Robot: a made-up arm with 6 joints.
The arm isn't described. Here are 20 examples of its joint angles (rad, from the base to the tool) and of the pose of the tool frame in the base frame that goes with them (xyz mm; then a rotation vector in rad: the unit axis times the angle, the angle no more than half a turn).
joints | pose
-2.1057 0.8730 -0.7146 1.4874 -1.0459 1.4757 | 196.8 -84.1 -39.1 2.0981 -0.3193 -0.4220
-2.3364 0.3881 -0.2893 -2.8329 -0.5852 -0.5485 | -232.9 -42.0 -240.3 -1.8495 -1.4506 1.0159
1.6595 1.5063 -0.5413 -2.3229 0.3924 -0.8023 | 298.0 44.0 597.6 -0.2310 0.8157 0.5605
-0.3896 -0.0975 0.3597 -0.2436 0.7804 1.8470 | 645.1 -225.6 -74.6 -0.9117 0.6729 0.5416
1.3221 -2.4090 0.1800 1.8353 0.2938 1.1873 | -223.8 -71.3 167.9 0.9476 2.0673 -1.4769
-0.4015 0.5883 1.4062 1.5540 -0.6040 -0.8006 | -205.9 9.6 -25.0 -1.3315 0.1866 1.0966
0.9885 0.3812 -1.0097 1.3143 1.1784 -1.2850 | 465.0 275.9 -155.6 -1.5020 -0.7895 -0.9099
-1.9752 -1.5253 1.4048 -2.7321 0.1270 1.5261 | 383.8 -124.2 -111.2 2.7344 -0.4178 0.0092
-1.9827 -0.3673 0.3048 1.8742 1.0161 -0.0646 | 9.6 342.0 130.8 0.3917 1.7189 1.0317
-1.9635 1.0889 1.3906 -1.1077 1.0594 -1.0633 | -185.7 296.7 -166.7 -0.8878 -1.3558 -0.5436
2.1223 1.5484 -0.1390 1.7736 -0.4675 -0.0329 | 279.0 69.6 121.1 -1.4716 -0.6826 0.2060
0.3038 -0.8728 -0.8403 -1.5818 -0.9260 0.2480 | 599.9 150.4 478.5 -1.5149 -1.4720 -1.4803
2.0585 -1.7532 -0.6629 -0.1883 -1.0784 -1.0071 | -159.7 170.0 -229.3 -2.3593 1.0301 -0.2230
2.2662 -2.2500 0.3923 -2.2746 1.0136 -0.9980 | 251.2 -392.5 249.0 1.2217 1.7419 -0.9352
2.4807 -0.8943 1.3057 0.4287 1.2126 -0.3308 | -292.6 92.8 608.4 -0.8113 1.5222 2.2601
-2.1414 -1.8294 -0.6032 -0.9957 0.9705 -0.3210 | -103.9 -438.8 -206.2 0.9874 -1.6460 1.7645
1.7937 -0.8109 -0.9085 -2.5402 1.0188 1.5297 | 118.4 -240.5 181.6 1.2326 -1.5859 -1.0348
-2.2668 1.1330 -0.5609 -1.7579 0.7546 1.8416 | -69.9 -27.2 -113.8 -0.4141 1.8062 1.4076
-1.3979 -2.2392 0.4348 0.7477 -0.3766 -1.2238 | 647.5 -96.6 209.7 -0.9113 -0.6184 -2.4638
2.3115 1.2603 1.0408 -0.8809 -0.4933 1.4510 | 320.2 -311.5 709.2 1.6726 -1.3633 1.0236
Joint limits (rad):
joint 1: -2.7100..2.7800
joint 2: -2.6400..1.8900
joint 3: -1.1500..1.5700
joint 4: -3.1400..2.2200
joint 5: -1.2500..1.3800
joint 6: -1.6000..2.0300
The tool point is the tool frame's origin. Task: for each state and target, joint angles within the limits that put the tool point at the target. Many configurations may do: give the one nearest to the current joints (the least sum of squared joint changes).
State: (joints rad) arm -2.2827 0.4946 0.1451 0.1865 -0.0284 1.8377
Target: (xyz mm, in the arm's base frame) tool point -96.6 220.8 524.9
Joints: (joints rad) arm -2.3744 0.9389 0.3645 0.3508 -0.3616 1.5849
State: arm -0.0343 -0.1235 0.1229 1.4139 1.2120 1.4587
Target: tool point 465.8 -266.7 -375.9
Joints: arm -0.0688 0.0049 0.2128 1.2104 1.3764 1.8561
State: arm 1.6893 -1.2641 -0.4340 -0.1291 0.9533 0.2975
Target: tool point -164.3 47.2 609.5
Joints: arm 1.6221 -1.4834 -0.3803 -0.3132 1.0211 0.3285
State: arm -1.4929 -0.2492 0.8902 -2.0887 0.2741 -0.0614
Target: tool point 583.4 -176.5 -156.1
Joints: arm -0.9771 -0.4035 0.9451 -1.8938 -0.0263 -0.3881
